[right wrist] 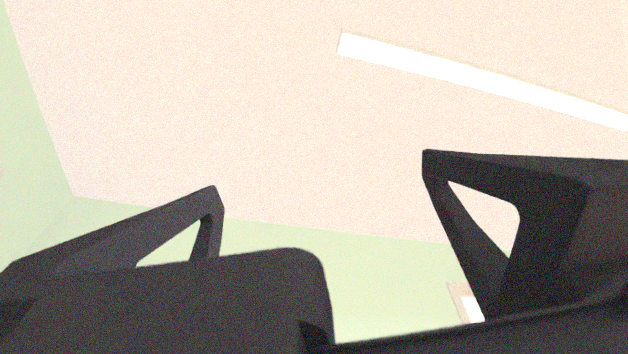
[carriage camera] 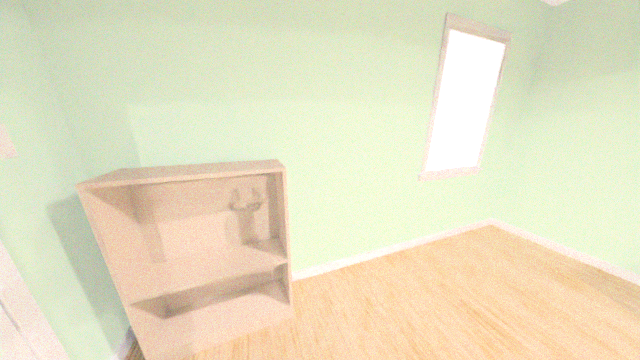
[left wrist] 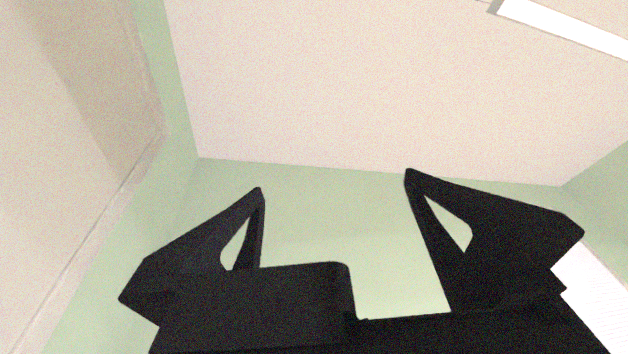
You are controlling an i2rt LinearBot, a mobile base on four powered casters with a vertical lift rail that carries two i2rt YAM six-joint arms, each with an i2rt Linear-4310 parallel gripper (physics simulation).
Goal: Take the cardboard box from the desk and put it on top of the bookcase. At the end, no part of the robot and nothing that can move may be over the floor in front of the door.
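Frame: origin at the left arm's base, x ahead, y left, z up, level; millimetres.
Seen in the pictures: left gripper, fingertip midpoint: (left wrist: 332, 185); right gripper, fingertip midpoint: (right wrist: 318, 180).
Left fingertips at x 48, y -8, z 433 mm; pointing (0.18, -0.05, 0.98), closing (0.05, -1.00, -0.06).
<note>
A point is followed by its place in that frame.
The wooden bookcase (carriage camera: 200, 170) @[x 800, y 267, z 200 mm] stands against the green wall, left of centre in the carriage view. Its top board shows as a thin strip with no box visible on it, and a gripper-shaped shadow falls on its inside. The cardboard box and the desk do not show in these views. My left gripper (left wrist: 332, 185) @[x 48, y -8, z 433 mm] is open and empty, tilted up toward the ceiling and far wall. My right gripper (right wrist: 318, 180) @[x 35, y -665, z 445 mm] is open and empty, also pointing up at the ceiling. Neither gripper shows in the carriage view. Where they are relative to the bookcase cannot be told.
The pale door (left wrist: 50, 125) @[x 87, y 573, z 791 mm] is at the left of the left wrist view; a white door frame (carriage camera: 30, 305) @[x 395, y 683, z -190 mm] shows at the carriage view's lower left. A window (carriage camera: 465, 100) @[x 1813, y -1656, z 647 mm] is right of the bookcase. A ceiling lamp (left wrist: 565, 27) @[x 299, y -1055, z 1217 mm] (right wrist: 450, 75) @[x 321, y -1085, z 1217 mm] hangs overhead. Wooden floor (carriage camera: 425, 300) @[x 1028, y -1121, z -860 mm] lies right of the bookcase.
</note>
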